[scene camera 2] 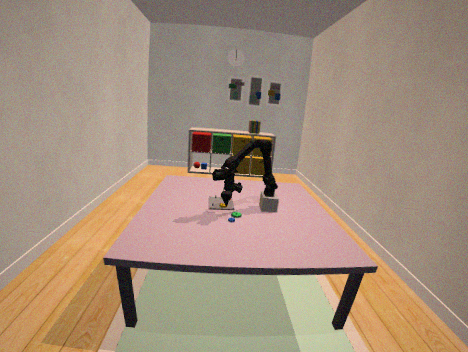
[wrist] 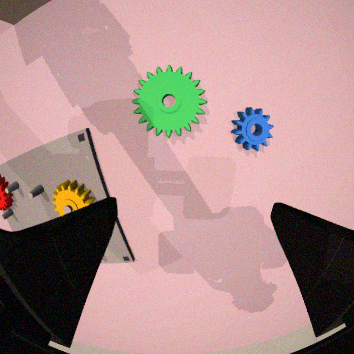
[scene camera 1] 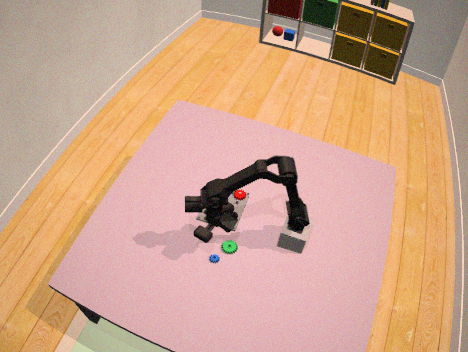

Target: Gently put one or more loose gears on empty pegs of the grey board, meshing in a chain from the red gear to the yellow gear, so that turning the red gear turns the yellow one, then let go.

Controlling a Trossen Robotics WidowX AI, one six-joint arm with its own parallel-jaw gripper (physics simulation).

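Frame: origin at the arm's base, x ahead, y left, z up, level; millimetres.
Seen in the pictures: gripper, fingertip midpoint: (scene camera 2: 227, 203) (wrist: 198, 208) (scene camera 1: 214, 232); arm's base, link origin: (scene camera 2: 269, 194) (scene camera 1: 296, 224).
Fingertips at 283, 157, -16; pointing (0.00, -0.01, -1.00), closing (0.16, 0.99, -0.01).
Observation:
Pixels of each thing's middle, then the offset from my fingertips to it, as dx, dy, dz. Level surfaces: height alone.
- green gear, body centre: (wrist: 168, 100) (scene camera 1: 229, 246) (scene camera 2: 236, 214) -62, -12, -81
- smaller blue gear, body centre: (wrist: 252, 128) (scene camera 1: 214, 258) (scene camera 2: 231, 219) -31, +64, -81
- grey board, body centre: (wrist: 40, 217) (scene camera 1: 223, 204) (scene camera 2: 221, 201) +42, -194, -74
- red gear, body centre: (scene camera 1: 239, 194) +1, -273, -73
- yellow gear, body centre: (wrist: 72, 204) (scene camera 2: 223, 205) +25, -131, -72
- peg, body centre: (wrist: 35, 191) +5, -182, -71
- pink table, surface height: dz -90
The green gear (scene camera 1: 229, 246) (scene camera 2: 236, 214) (wrist: 170, 100) and the smaller blue gear (scene camera 1: 214, 258) (scene camera 2: 231, 220) (wrist: 253, 129) lie flat and apart on the table, off the board. The grey board (scene camera 1: 241, 212) (scene camera 2: 212, 206) (wrist: 55, 160) bears the red gear (scene camera 1: 240, 194) (wrist: 3, 196) and the yellow gear (scene camera 2: 223, 205) (wrist: 70, 196). Bare pegs stand between them, one peg (wrist: 37, 191) nearest the yellow gear. My gripper (scene camera 1: 216, 228) (wrist: 198, 208) is open and empty, above the table by the board. Its finger hides part of the board and the yellow gear in the wrist view.
The arm's grey base block (scene camera 1: 292, 240) (scene camera 2: 269, 202) stands on the pink table (scene camera 1: 300, 300) (scene camera 2: 280, 245), right of the board in the scene views. The arm arches over from it. A shelf unit (scene camera 1: 262, 30) (scene camera 2: 189, 150) stands on the floor far behind.

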